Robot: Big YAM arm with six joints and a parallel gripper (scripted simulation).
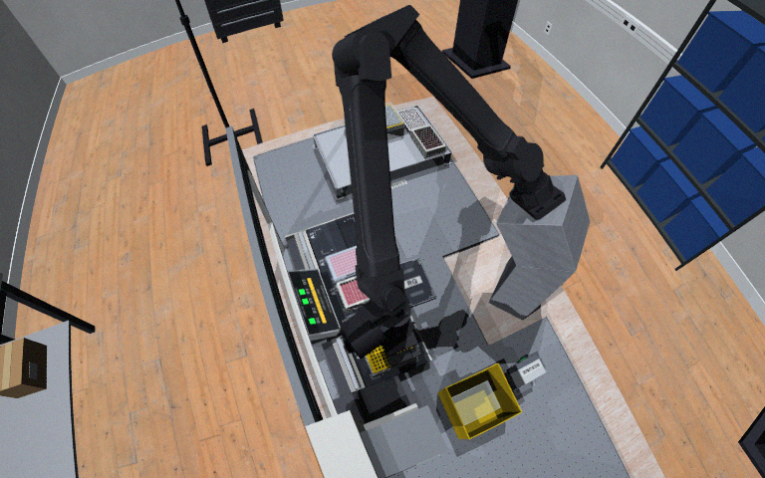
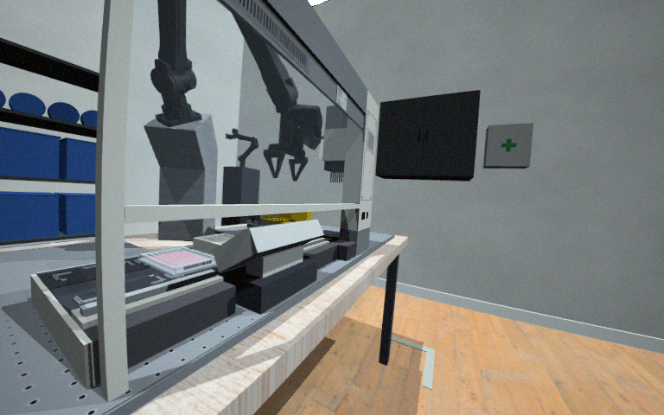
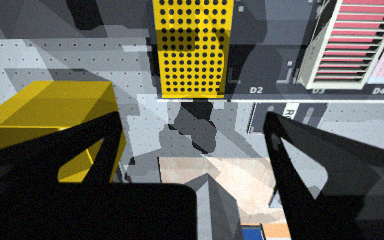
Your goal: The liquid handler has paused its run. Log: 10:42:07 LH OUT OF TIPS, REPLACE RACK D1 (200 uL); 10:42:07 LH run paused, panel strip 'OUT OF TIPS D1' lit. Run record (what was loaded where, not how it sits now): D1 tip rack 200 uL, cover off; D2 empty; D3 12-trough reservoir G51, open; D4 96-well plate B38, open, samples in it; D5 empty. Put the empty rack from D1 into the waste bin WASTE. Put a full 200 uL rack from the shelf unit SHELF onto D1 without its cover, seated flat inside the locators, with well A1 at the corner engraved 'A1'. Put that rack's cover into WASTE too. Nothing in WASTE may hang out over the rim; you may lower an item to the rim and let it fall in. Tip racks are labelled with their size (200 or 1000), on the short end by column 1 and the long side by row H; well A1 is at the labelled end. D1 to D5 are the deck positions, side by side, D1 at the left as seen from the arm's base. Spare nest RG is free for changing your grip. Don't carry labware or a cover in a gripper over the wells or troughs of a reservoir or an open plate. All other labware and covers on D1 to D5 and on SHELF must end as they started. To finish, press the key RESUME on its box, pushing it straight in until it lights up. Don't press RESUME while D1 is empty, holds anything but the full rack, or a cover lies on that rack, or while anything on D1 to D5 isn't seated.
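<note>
Now: the yellow tip rack 10 mm ahead of my hand and 160 mm below it. Round my hand: yellow waste bin: 140 mm behind, 240 mm to the left, 200 mm below; spare nest: 170 mm behind, 180 mm to the right, 240 mm below; frame bar: 180 mm ahead, 170 mm to the right, 80 mm below.
</note>
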